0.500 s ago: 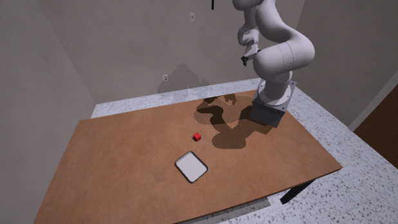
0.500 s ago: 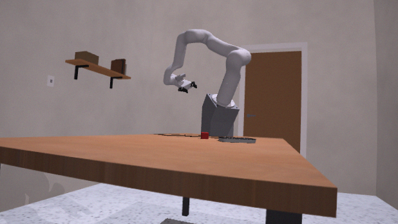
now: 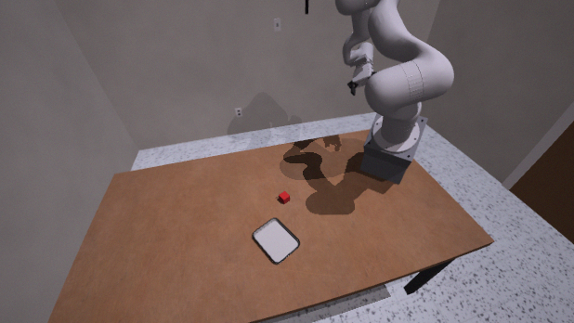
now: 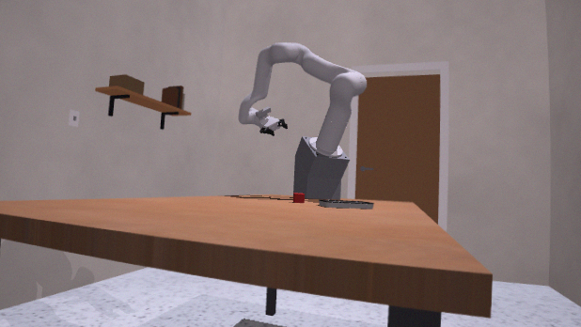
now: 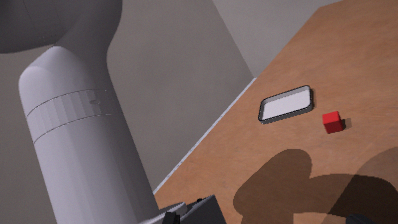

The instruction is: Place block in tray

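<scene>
Right now the red block is 390 mm ahead of my hand, 380 mm to the left of it and 350 mm below it. The rest, counted from my hand: white tray: 590 mm to the left, 420 mm ahead, 360 mm below.
</scene>
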